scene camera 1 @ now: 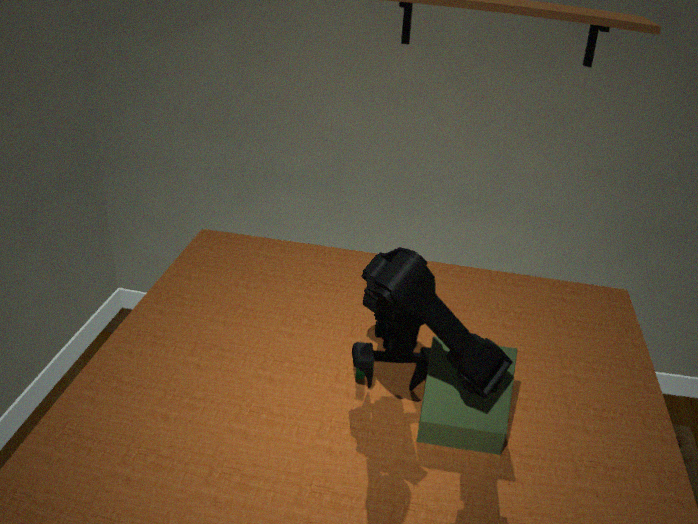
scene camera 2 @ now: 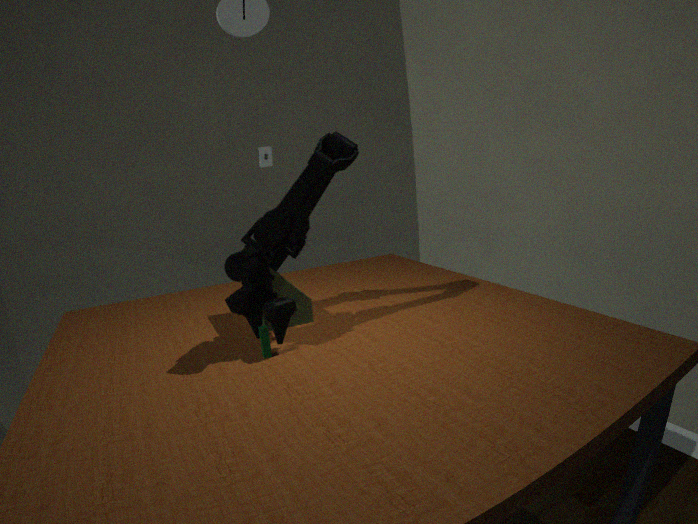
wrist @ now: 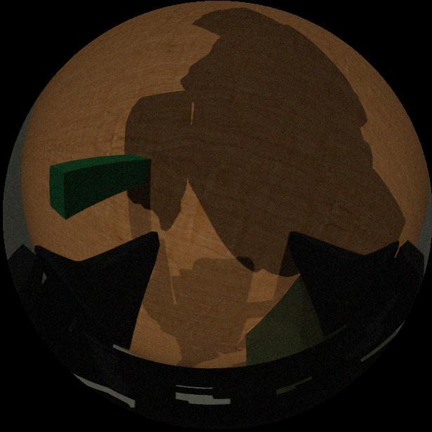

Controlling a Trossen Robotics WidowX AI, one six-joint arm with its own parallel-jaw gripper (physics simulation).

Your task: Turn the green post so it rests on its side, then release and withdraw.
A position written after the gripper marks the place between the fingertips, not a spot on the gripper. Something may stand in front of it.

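Note:
A green post (wrist: 74, 185) is visible in the scene. So is the gripper (scene camera 2: 269, 340), which appears in scene camera 1 (scene camera 1: 389, 388) and in the wrist view (wrist: 226, 239) too.

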